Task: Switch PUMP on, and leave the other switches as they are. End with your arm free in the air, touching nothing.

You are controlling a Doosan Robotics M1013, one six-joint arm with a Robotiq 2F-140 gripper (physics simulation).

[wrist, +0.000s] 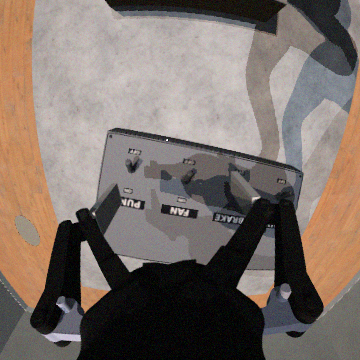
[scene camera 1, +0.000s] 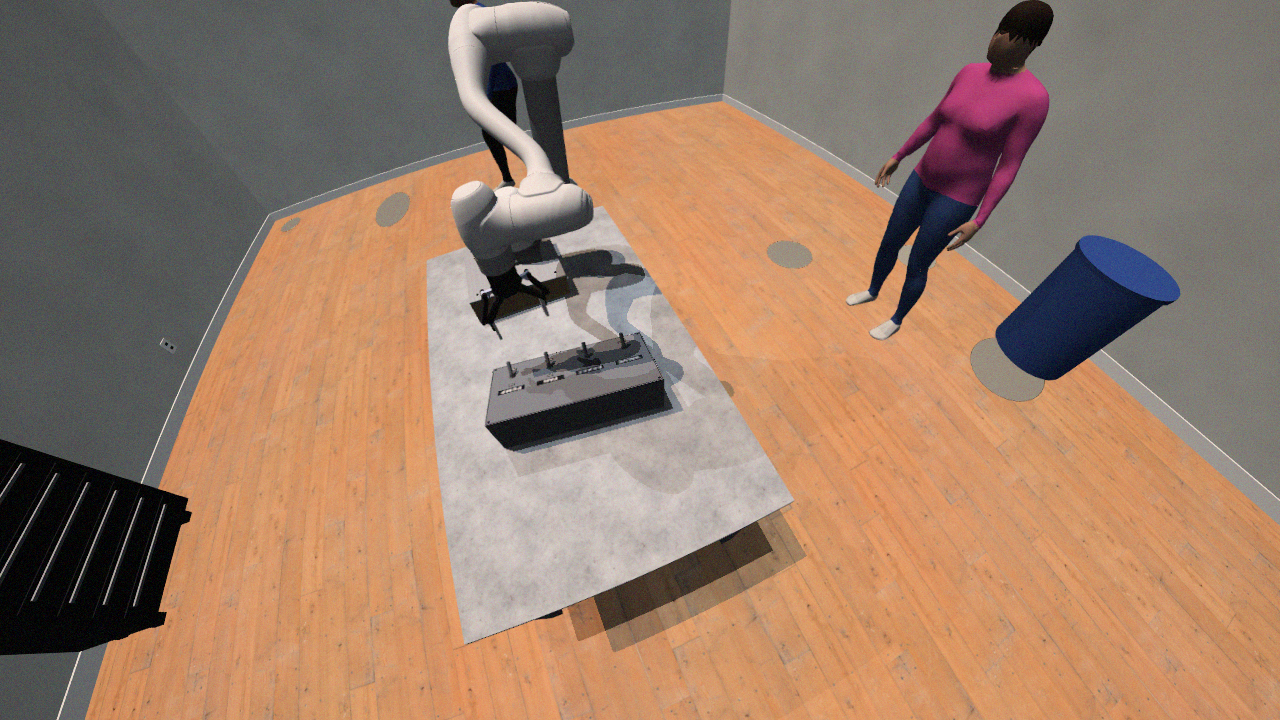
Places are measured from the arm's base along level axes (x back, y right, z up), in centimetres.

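Where they show: gripper, fingertip midpoint: (wrist: 173,187) (scene camera 1: 523,324); arm's base, link origin: (scene camera 1: 520,252).
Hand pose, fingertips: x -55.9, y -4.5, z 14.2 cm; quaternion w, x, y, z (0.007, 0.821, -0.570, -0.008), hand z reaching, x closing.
Note:
Each offset is from my fingertips to the centre of the thing. Level surfaces: height alone.
A grey switch box {dx -11.6, dy -9.8, dz -18.0 cm} (scene camera 1: 581,394) (wrist: 150,235) stands on the table with four levers in a row. The PUMP lever {dx -4.1, dy +8.5, dz -13.1 cm} (scene camera 1: 511,368) (wrist: 132,164) is at the left end in both views, nearer its OFF label than its ON label; its exact tilt is hard to tell. The FAN lever {dx -3.5, dy -3.4, dz -13.1 cm} (scene camera 1: 548,360) (wrist: 189,176) is beside it. The BRAKE lever {dx -3.0, dy -15.4, dz -13.1 cm} (scene camera 1: 585,350) is hidden by a finger in the wrist view. The VALVE lever {dx -2.4, dy -27.4, dz -13.1 cm} (scene camera 1: 622,340) (wrist: 286,194) is at the right end. My gripper (scene camera 1: 522,324) (wrist: 173,187) is open and empty, above the table and apart from the box.
The pale table top {dz -23.9 cm} (scene camera 1: 554,537) (wrist: 100,75) carries another dark-sided box (scene camera 1: 523,304) (wrist: 195,14) near the arm's base. A person in pink (scene camera 1: 984,125) and a blue barrel (scene camera 1: 1074,313) are at the right. A black slatted object (scene camera 1: 80,546) is at the left.

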